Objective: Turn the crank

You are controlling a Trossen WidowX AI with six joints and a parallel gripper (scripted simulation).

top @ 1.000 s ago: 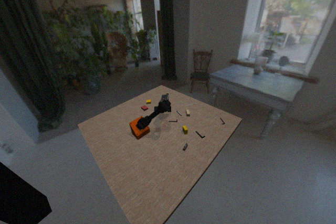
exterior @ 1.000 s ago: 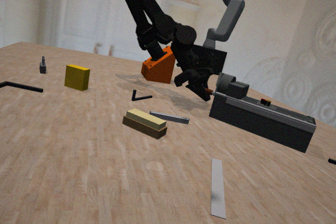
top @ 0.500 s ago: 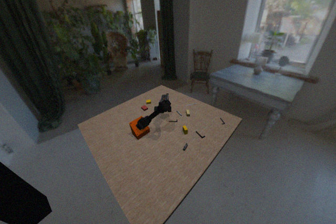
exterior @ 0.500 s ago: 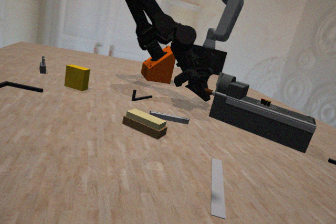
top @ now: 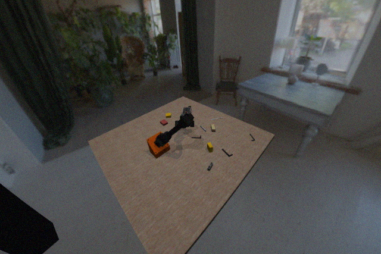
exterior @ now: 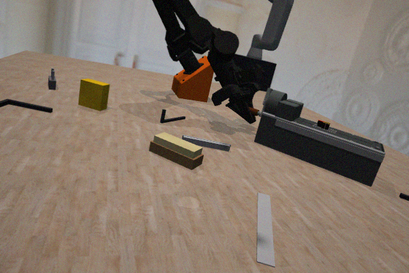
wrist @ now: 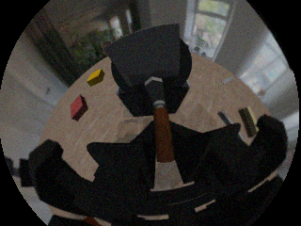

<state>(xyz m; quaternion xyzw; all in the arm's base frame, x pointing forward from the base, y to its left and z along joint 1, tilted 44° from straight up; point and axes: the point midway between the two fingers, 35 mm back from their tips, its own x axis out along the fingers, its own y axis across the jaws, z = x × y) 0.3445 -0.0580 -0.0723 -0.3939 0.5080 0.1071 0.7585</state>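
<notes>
Right now my gripper tip is 20 mm past the brown crank handle, 10 mm to the left of it and 30 mm below it. Also, from my gripper tip: red pointer (120 mm ahead, 90 mm to the left, 50 mm above); red block (70 mm behind, 250 mm to the left, 20 mm below); grey bar (80 mm ahead, 170 mm to the right, 30 mm below).
</notes>
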